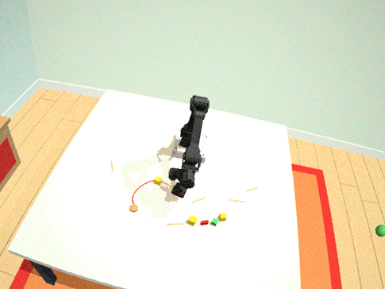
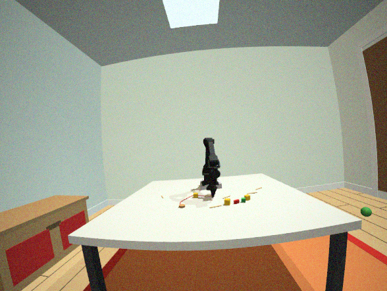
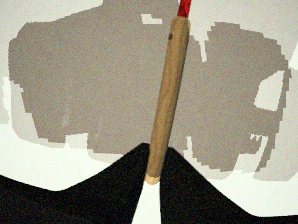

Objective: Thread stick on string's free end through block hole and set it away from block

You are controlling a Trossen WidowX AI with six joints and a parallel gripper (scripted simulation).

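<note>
Now: gripper tip 40 mm to the left of the thin wooden stick and 10 mm below it. Also, from my gripper tip: green block 200 mm to the left, 130 mm ahead, 10 mm above; red block 160 mm to the left, 150 mm ahead, 10 mm above; yellow block 120 mm to the right, 20 mm above, 10 mm behind.
</note>
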